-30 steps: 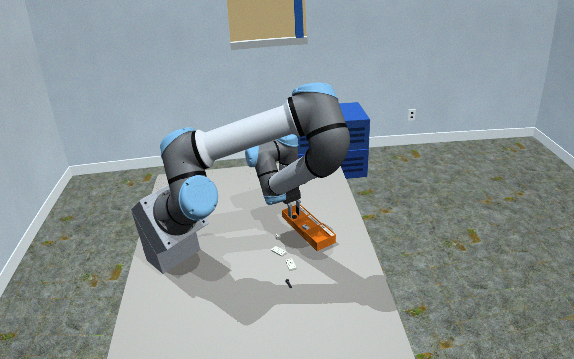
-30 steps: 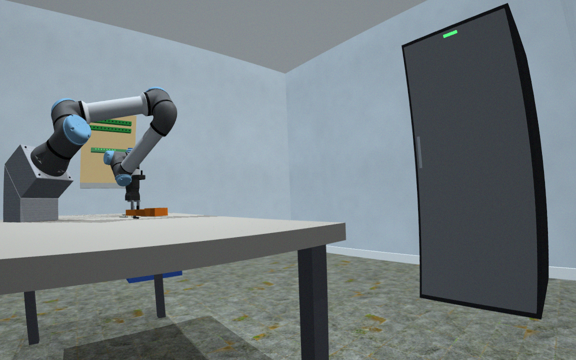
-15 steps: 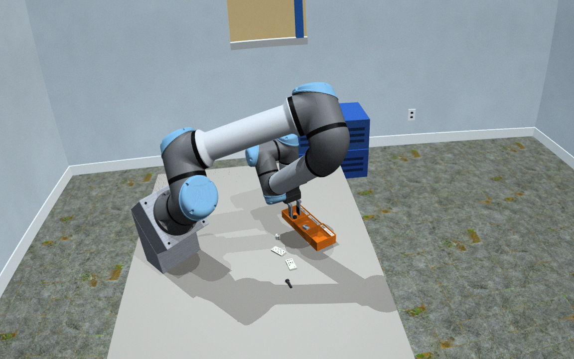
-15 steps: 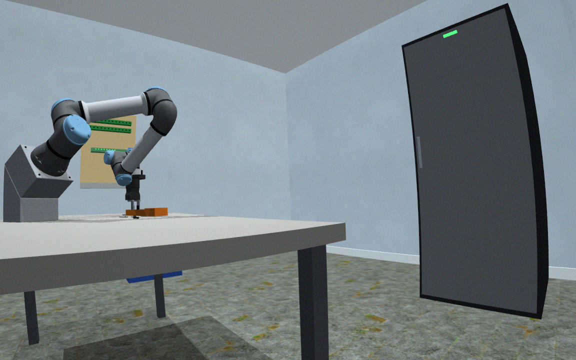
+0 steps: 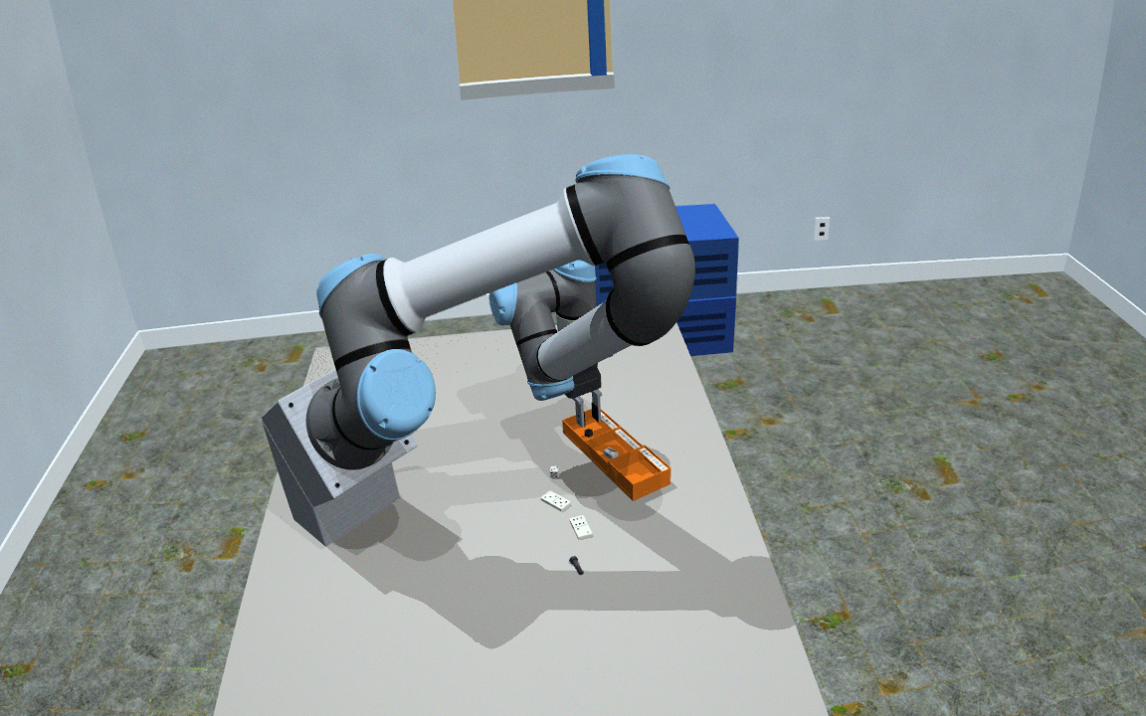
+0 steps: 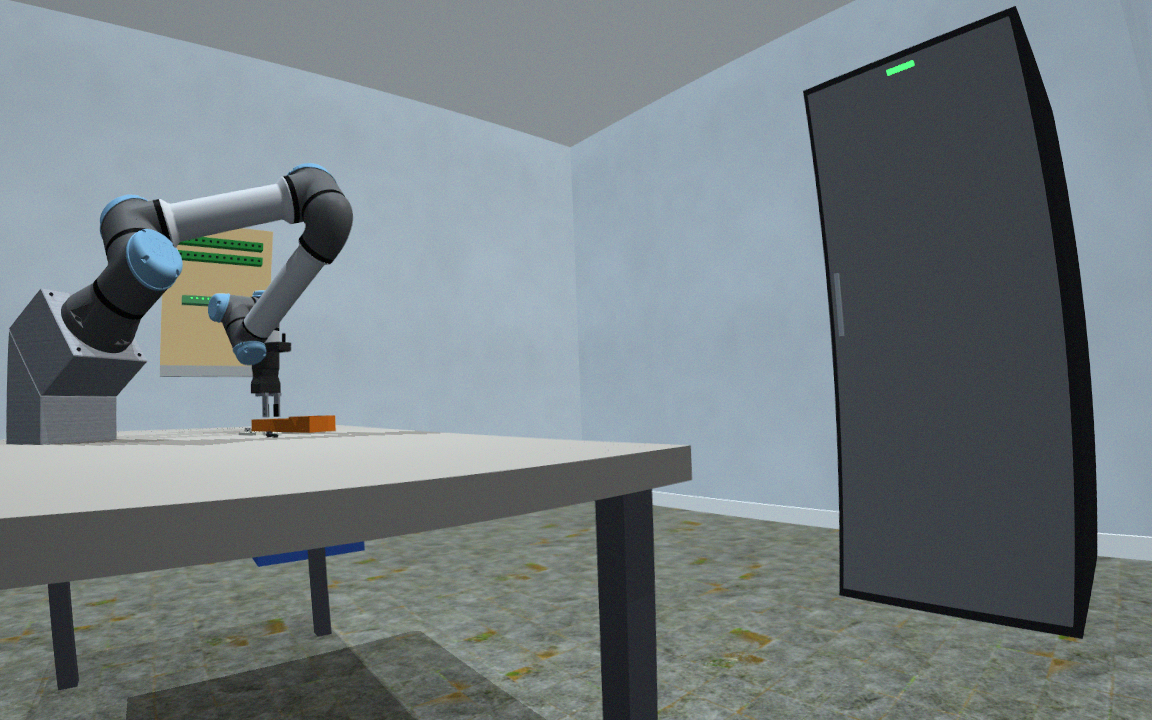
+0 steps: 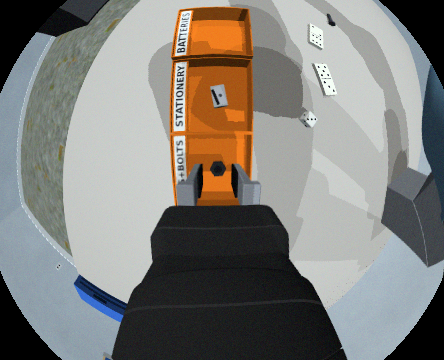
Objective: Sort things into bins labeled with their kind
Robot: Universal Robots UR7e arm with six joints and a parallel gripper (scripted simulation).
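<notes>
My hand is 4 cm above the black nut. The rest, counted from my hand: white die: 11 cm behind, 7 cm to the right, 5 cm below; black bolt: 19 cm behind, 30 cm to the right, 5 cm below; grey piece: 8 cm to the right, 4 cm below.
</notes>
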